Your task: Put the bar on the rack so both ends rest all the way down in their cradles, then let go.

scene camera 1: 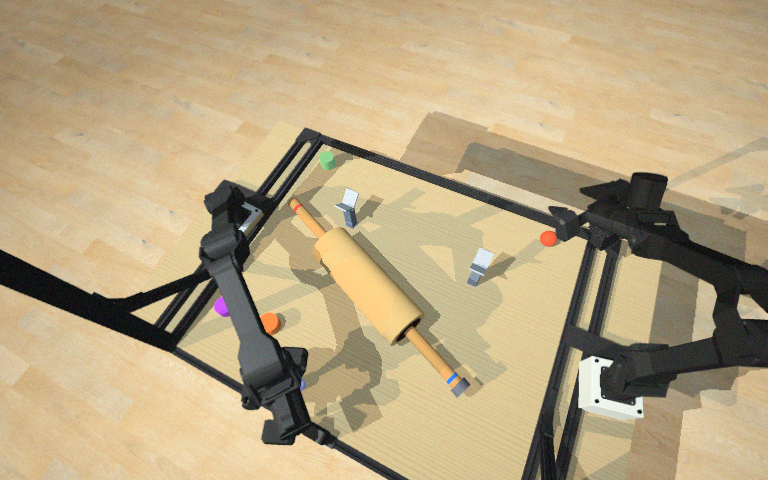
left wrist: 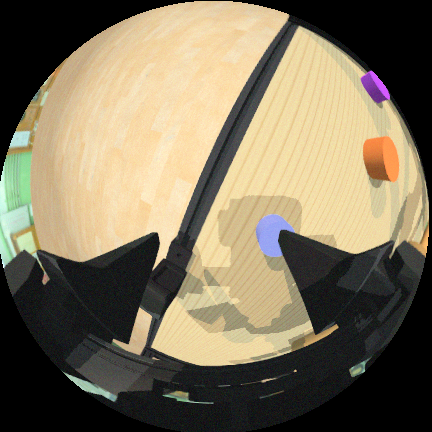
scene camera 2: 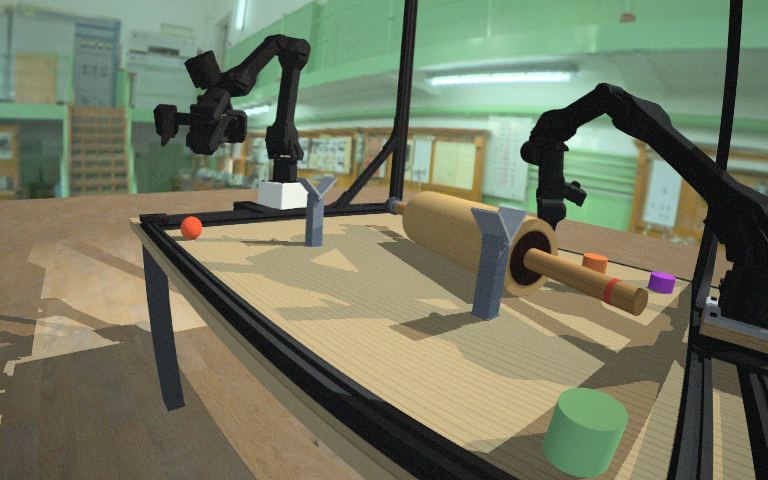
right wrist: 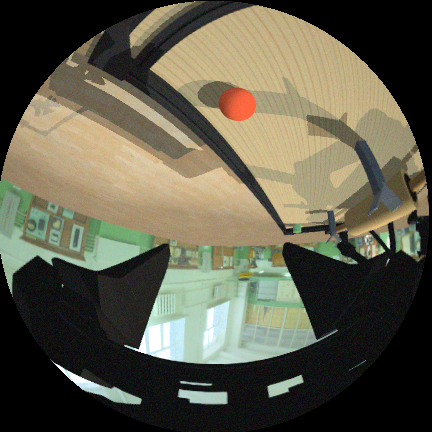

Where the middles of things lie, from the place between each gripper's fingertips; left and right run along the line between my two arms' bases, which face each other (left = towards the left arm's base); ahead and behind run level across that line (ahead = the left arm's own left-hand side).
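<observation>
Positions from my left hand: small blue cylinder (left wrist: 267, 229), 20 mm to the left, 40 mm ahead, 20 mm below; orange cylinder (left wrist: 380, 158), 150 mm to the left, 130 mm ahead, 10 mm below; green cylinder (scene camera 2: 586, 426), 290 mm to the left, 630 mm ahead, 10 mm below; red ball (right wrist: 236, 103), 390 mm to the right, 660 mm ahead, 10 mm below.
Positions from my right hand: red ball, 2 cm to the right, 2 cm behind, 15 cm below; green cylinder, 66 cm to the left, 4 cm behind, 15 cm below; orange cylinder, 53 cm to the left, 55 cm behind, 16 cm below; small blue cylinder, 39 cm to the left, 63 cm behind, 16 cm below.
</observation>
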